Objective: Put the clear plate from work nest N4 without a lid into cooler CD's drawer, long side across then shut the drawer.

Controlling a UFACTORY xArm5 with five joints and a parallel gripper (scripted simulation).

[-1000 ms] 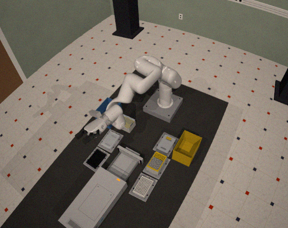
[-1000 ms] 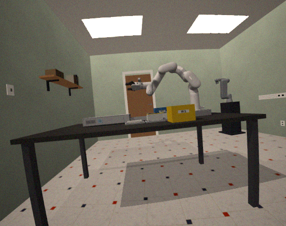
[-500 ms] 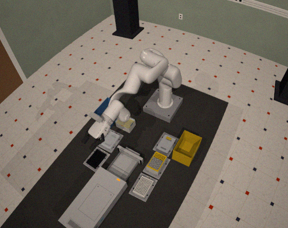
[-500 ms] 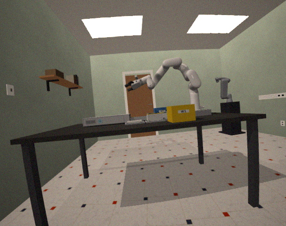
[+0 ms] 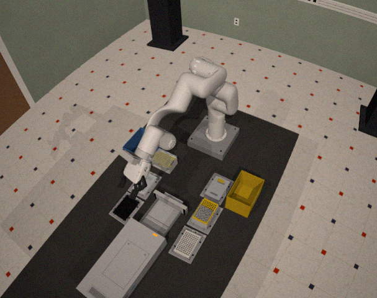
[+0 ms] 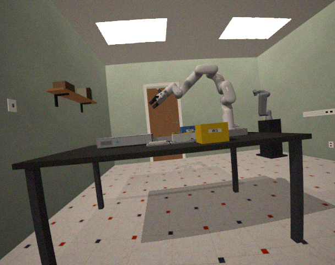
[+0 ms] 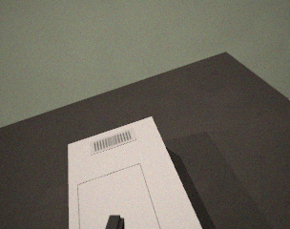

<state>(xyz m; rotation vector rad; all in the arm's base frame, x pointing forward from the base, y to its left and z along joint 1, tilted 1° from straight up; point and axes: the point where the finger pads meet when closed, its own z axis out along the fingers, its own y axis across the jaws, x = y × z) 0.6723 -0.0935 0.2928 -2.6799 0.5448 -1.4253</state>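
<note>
My gripper is now 210 mm past the clear plate, 110 mm to the left of it and 320 mm above it. Round my hand: drawer 60 mm behind, 70 mm to the left, 300 mm below; then black plate 30 mm behind, 120 mm to the right, 320 mm below; then white plate 10 mm behind, 260 mm to the left, 320 mm below.
</note>
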